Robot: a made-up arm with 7 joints. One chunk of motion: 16 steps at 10 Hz.
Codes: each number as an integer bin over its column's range. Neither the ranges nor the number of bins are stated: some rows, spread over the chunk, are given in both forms.
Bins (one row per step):
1: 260 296 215 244 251 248 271
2: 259 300 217 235 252 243 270
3: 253 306 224 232 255 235 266
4: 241 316 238 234 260 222 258
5: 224 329 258 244 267 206 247
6: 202 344 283 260 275 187 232
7: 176 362 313 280 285 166 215
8: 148 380 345 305 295 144 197
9: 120 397 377 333 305 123 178
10: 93 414 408 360 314 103 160
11: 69 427 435 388 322 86 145
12: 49 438 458 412 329 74 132
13: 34 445 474 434 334 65 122
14: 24 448 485 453 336 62 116
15: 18 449 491 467 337 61 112
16: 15 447 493 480 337 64 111
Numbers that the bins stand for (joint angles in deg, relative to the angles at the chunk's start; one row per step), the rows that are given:
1: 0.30 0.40 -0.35 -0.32 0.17 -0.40 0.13
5: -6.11 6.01 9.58 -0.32 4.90 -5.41 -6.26
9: -24.63 17.59 37.06 2.12 16.13 -15.32 -24.63
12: -37.27 24.57 55.76 4.29 23.22 -21.17 -36.87
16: -43.33 26.10 63.84 6.15 25.58 -22.36 -42.46
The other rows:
2: 0.12 1.08 0.11 -0.56 0.47 -0.99 -0.14
3: -0.95 2.10 1.73 -0.64 1.35 -1.95 -1.21
4: -3.08 3.80 4.96 -0.59 2.83 -3.50 -3.33
6: -10.03 8.57 15.35 0.12 7.26 -7.68 -10.25
7: -14.66 11.63 22.28 0.67 10.22 -10.18 -14.78
8: -19.64 14.70 29.67 1.36 13.17 -12.81 -19.57
10: -29.44 20.49 44.22 2.86 18.79 -17.70 -29.42
11: -33.71 22.70 50.45 3.63 21.15 -19.73 -33.41
13: -39.95 25.76 59.46 4.89 24.70 -22.24 -39.53
14: -41.73 26.27 62.00 5.41 25.29 -22.60 -41.13
15: -42.79 26.44 63.38 5.79 25.58 -22.72 -42.19

